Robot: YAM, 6 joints.
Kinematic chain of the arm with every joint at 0, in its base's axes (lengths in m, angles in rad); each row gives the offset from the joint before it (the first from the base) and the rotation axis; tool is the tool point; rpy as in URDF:
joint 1: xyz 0 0 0.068 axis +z
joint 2: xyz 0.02 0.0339 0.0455 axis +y
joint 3: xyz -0.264 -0.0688 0 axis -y
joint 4: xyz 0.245 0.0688 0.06 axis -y
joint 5: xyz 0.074 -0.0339 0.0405 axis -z
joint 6: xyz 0.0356 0 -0.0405 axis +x
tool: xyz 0 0 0 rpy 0 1.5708 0
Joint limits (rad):
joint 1: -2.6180..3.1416
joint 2: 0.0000..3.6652
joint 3: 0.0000..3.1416
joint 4: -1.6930..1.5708
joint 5: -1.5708..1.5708
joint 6: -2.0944..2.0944
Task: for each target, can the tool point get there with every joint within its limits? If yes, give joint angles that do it. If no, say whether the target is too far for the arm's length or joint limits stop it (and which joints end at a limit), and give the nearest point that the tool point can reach.
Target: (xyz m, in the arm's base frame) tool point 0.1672 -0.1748 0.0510
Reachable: yes | joints -0.7424 2.1822 0.9904 -1.1865 0.4575 -0.8642
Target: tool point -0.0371 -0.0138 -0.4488
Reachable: no: joint limits stop it (at a limit: joint 1, joint 2) | nearest point -0.0789 -0.0438 -0.3438 | short by 0.117 m
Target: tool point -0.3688 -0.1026 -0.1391
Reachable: no: joint limits stop it (at a limit: joint 1) | nearest point -0.3388 -0.1545 -0.1391 | short by 0.060 m
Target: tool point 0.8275 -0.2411 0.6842
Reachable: no: too far | nearest point 0.5166 -0.1505 0.4647 | short by 0.391 m
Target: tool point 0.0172 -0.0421 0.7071
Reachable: yes | joints -1.8657 1.3349 2.3805 0.4618 -0.9369 -0.6654
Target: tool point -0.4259 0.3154 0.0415
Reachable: yes | joints 2.4396 2.8377 2.3232 -0.8862 -1.2900 1.3205
